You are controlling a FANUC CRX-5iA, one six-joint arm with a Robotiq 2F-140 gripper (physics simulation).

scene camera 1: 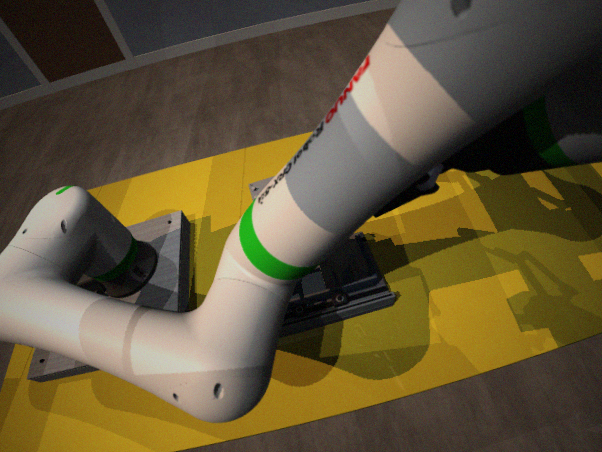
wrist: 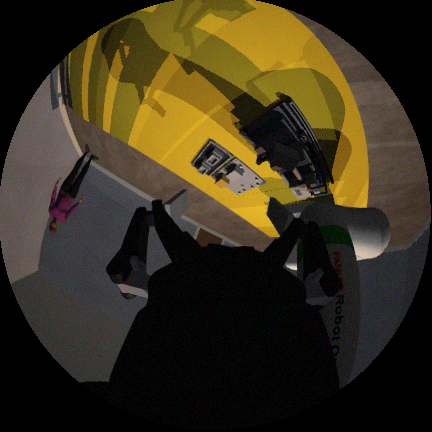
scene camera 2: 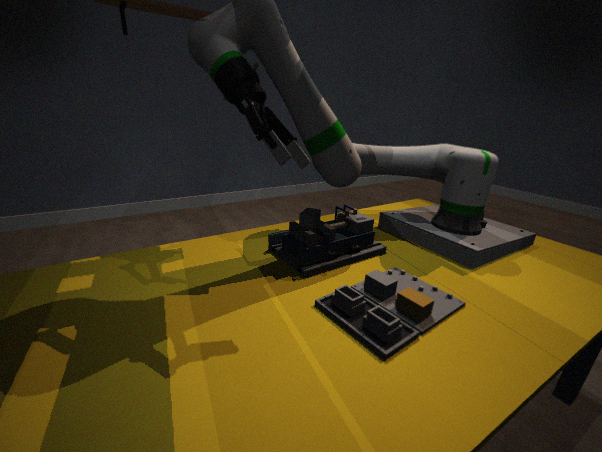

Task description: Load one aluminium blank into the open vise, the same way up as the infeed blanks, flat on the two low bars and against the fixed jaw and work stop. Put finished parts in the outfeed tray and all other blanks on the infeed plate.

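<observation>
My gripper [scene camera 2: 291, 154] [wrist: 227, 201] is open and empty, high above and beyond the vise in scene camera 2. The dark vise [scene camera 2: 345, 246] [wrist: 272, 125] is partly hidden by the arm in scene camera 1. A grey block [scene camera 2: 310, 218] [wrist: 286, 152] sits tilted on top of the vise, not flat. The infeed plate [scene camera 2: 442, 306] [wrist: 247, 180] holds a grey blank [scene camera 2: 381, 285] [wrist: 235, 170] and an orange-looking block [scene camera 2: 415, 303] [wrist: 221, 181]. The outfeed tray [scene camera 2: 350, 330] holds two hollow-topped parts, one nearer the vise [scene camera 2: 348, 300] and one nearer the front [scene camera 2: 382, 321].
The arm's base plate [scene camera 1: 172, 270] [scene camera 2: 500, 246] stands beside the vise. Small pegs rise from the infeed plate. Blue loops [scene camera 2: 345, 209] stand on the vise's end nearer the base. The elbow [scene camera 1: 225, 375] hangs low over the table in scene camera 1. A person [wrist: 62, 205] stands beyond the table.
</observation>
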